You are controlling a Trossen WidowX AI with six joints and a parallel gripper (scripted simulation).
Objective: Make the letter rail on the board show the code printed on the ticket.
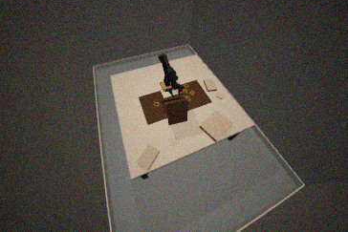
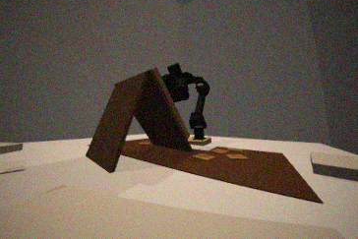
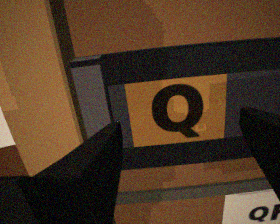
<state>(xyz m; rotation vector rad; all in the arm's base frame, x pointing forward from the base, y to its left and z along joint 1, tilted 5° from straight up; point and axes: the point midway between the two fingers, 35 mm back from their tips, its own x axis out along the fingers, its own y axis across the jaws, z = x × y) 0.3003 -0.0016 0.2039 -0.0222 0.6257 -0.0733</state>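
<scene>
My gripper tip is now 10 cm above the white ticket, 7 cm to the left of it and 6 cm past it. Round my gripper tip: pale slip 36 cm ahead, 18 cm below, 14 cm to the right; brown mat 18 cm below, 14 cm behind, 3 cm to the left.
</scene>
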